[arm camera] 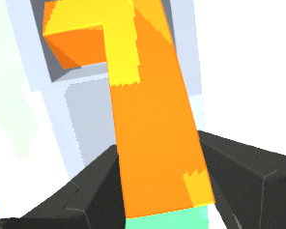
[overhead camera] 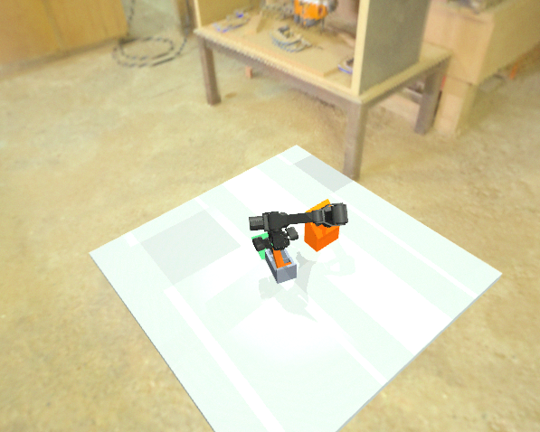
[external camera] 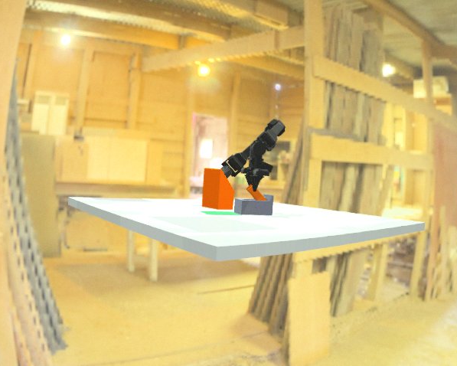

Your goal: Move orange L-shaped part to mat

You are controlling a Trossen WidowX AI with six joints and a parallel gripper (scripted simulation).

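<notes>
My gripper tip is now 13 cm to the left of the green mat, 12 cm above it and 5 cm past it. Round my gripper tip: orange L-shaped part: 4 cm to the left, 3 cm below.
</notes>
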